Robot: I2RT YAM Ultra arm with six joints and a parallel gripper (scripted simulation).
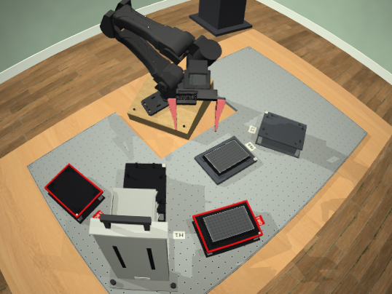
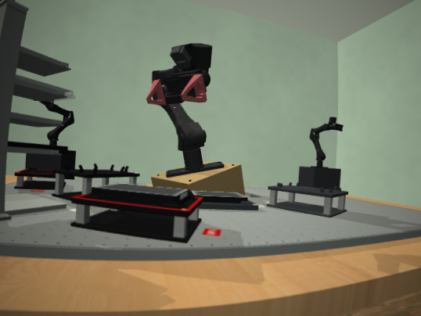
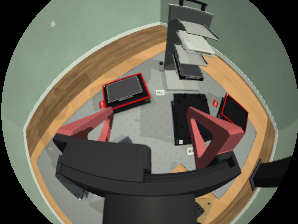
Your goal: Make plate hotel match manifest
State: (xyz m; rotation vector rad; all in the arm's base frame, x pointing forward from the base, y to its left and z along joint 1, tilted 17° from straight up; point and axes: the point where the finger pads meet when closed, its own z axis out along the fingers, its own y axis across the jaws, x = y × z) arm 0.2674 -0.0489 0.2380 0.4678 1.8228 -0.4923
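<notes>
The pale translucent plate is 240 mm to the right of my hand, 120 mm ahead of it and 30 mm below it. From my hand the other things lie so: plate hotel H1: 280 mm to the right, 190 mm ahead, 80 mm below; raised landing nest L1: 360 mm to the left, 190 mm below, 20 mm ahead; hotel handle: 280 mm to the right, 190 mm ahead, 110 mm above.
</notes>
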